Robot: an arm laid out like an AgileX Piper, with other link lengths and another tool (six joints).
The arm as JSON. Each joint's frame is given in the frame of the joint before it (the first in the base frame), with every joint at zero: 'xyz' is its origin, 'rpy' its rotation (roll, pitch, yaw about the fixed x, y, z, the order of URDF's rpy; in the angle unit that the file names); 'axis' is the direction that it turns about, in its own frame. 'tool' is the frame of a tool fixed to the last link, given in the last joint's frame.
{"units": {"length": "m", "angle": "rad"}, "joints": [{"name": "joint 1", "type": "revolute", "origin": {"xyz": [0.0, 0.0, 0.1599], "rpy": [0.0, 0.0, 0.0]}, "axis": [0.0, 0.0, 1.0]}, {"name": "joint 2", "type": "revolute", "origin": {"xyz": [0.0, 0.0, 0.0], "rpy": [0.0, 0.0, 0.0]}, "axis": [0.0, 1.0, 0.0]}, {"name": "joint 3", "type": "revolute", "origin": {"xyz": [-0.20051, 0.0, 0.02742], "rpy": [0.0, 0.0, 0.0]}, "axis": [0.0, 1.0, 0.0]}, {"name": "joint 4", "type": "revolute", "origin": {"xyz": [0.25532, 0.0, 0.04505], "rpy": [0.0, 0.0, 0.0]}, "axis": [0.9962, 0.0, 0.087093]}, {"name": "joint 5", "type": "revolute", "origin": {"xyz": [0.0, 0.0, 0.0], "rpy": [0.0, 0.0, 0.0]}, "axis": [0.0, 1.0, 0.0]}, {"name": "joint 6", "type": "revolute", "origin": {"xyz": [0.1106, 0.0, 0.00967], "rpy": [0.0, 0.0, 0.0]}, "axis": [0.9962, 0.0, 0.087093]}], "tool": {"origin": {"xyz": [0.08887, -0.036, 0.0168], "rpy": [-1.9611, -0.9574, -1.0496]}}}
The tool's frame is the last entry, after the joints.
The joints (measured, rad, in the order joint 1, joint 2, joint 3, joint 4, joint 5, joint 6), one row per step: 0.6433 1.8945 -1.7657 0.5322 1.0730 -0.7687; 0.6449 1.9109 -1.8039 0.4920 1.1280 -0.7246; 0.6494 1.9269 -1.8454 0.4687 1.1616 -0.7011; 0.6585 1.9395 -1.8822 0.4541 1.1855 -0.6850; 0.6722 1.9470 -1.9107 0.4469 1.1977 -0.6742; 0.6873 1.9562 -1.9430 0.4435 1.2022 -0.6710; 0.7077 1.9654 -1.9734 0.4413 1.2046 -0.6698; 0.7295 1.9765 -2.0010 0.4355 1.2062 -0.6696; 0.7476 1.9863 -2.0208 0.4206 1.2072 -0.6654; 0.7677 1.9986 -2.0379 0.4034 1.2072 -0.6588; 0.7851 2.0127 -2.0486 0.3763 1.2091 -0.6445; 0.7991 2.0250 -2.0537 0.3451 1.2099 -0.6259; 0.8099 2.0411 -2.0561 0.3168 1.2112 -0.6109; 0.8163 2.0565 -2.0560 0.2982 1.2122 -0.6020; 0.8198 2.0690 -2.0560 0.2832 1.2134 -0.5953; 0.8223 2.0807 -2.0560 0.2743 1.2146 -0.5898; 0.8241 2.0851 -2.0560 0.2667 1.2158 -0.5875; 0.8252 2.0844 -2.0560 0.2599 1.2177 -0.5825; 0.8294 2.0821 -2.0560 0.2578 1.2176 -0.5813; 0.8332 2.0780 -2.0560 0.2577 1.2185 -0.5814
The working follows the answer.
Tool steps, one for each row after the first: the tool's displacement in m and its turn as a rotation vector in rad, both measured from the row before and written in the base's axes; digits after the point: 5 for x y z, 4 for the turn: -0.00140 -0.00510 -0.00232 -0.0436 0.0240 -0.0051; 0.00027 -0.00041 0.00271 -0.0194 0.0031 0.0011; -0.00108 0.00238 0.00413 -0.0089 -0.0020 0.0063; -0.00257 0.00490 0.00510 0.0011 -0.0063 0.0099; -0.00195 0.00690 0.00684 0.0095 -0.0152 0.0142; -0.00404 0.00875 0.00649 0.0106 -0.0154 0.0203; -0.00446 0.00861 0.00448 0.0055 -0.0151 0.0217; -0.00285 0.00557 0.00170 -0.0045 -0.0142 0.0134; -0.00334 0.00584 -0.00053 -0.0086 -0.0113 0.0127; -0.00182 0.00301 -0.00456 -0.0217 -0.0070 0.0031; -0.00037 0.00090 -0.00578 -0.0259 -0.0062 -0.0048; 0.00029 0.00018 -0.00833 -0.0289 -0.0020 -0.0045; 0.00040 -0.00013 -0.00834 -0.0239 0.0024 -0.0027; 0.00084 -0.00072 -0.00672 -0.0196 0.0017 -0.0032; 0.00034 -0.00034 -0.00612 -0.0150 0.0049 -0.0026; 0.00026 -0.00048 -0.00248 -0.0090 -0.0007 -0.0004; 0.00024 -0.00087 -0.00009 -0.0050 -0.0019 -0.0032; -0.00130 0.00098 0.00106 0.0005 -0.0026 0.0030; -0.00160 0.00099 0.00189 0.0023 -0.0023 0.0041
Tool pose at each row, in the base's axes (x y z in m, rotation vector in rad; rounded; the steps above come from the unrounded poses): 0.33391 0.33167 0.19895 -2.4724 -1.0200 0.0148; 0.33250 0.32656 0.19663 -2.5079 -1.0135 0.0656; 0.33277 0.32616 0.19935 -2.5240 -1.0177 0.0801; 0.33170 0.32854 0.20348 -2.5295 -1.0284 0.0841; 0.32912 0.33344 0.20858 -2.5254 -1.0431 0.0783; 0.32717 0.34034 0.21542 -2.5141 -1.0649 0.0582; 0.32313 0.34910 0.22191 -2.4984 -1.0941 0.0390; 0.31867 0.35770 0.22639 -2.4859 -1.1259 0.0234; 0.31582 0.36327 0.22810 -2.4863 -1.1496 0.0121; 0.31248 0.36911 0.22757 -2.4896 -1.1723 0.0065; 0.31066 0.37212 0.22301 -2.5087 -1.1850 0.0115; 0.31028 0.37302 0.21723 -2.5357 -1.1886 0.0180; 0.31057 0.37320 0.20890 -2.5639 -1.1917 0.0318; 0.31097 0.37307 0.20056 -2.5853 -1.1941 0.0488; 0.31181 0.37235 0.19383 -2.6034 -1.1947 0.0623; 0.31215 0.37201 0.18771 -2.6161 -1.1937 0.0773; 0.31241 0.37154 0.18524 -2.6244 -1.1959 0.0818; 0.31265 0.37067 0.18515 -2.6312 -1.1936 0.0818; 0.31134 0.37166 0.18620 -2.6300 -1.1983 0.0787; 0.30974 0.37265 0.18810 -2.6264 -1.2038 0.0750

